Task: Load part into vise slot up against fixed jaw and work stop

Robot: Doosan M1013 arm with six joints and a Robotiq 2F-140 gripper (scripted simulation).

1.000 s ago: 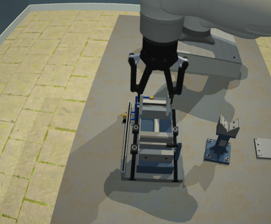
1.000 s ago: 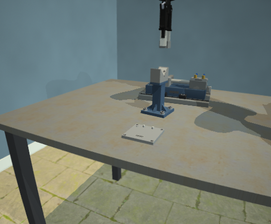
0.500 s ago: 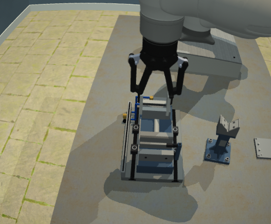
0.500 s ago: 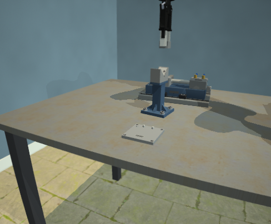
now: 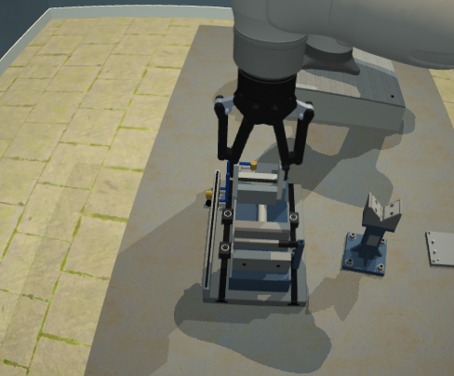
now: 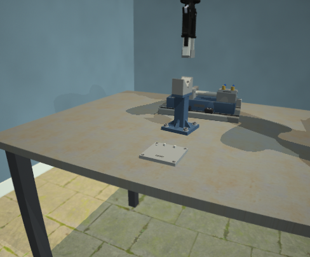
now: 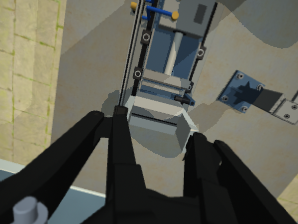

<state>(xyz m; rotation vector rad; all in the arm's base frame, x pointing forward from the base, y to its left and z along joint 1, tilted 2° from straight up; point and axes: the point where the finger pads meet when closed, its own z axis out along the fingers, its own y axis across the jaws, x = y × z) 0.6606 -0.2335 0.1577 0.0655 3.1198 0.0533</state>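
The fixed jaw is 170 mm below my hand, 30 mm ahead of it and 20 mm to the left of it. Also, from my hand: part: 20 mm below; work stop: 160 mm below, 70 mm to the left; moving jaw: 170 mm below, 30 mm behind, 20 mm to the left.
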